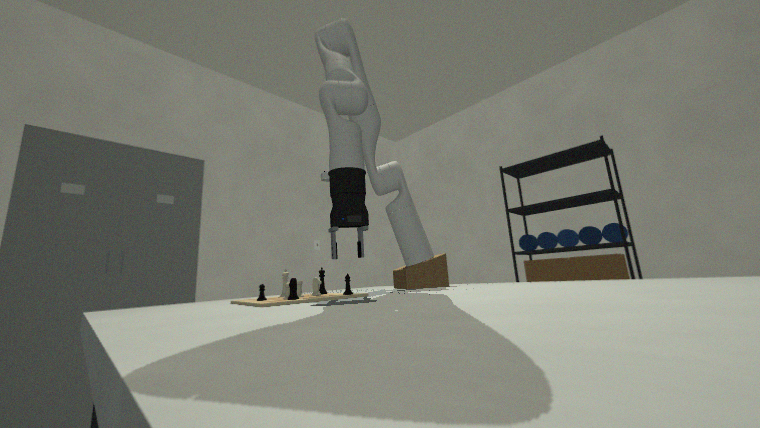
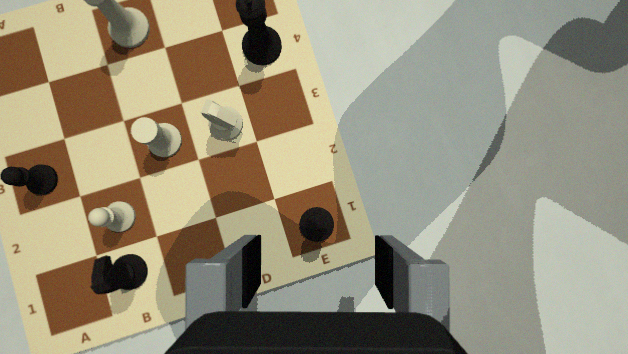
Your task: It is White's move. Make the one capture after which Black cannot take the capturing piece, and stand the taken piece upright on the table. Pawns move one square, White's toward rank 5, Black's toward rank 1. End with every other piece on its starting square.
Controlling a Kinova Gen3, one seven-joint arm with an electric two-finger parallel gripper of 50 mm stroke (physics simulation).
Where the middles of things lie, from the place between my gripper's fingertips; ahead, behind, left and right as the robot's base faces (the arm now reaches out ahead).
My gripper is now 11 cm to the left of the chessboard [image 1: 271,301], 8 cm above it and 4 cm short of it. From my hand the other things lie so: white pawn [image 2: 119,216] 9 cm ahead, 8 cm to the right, 6 cm below.
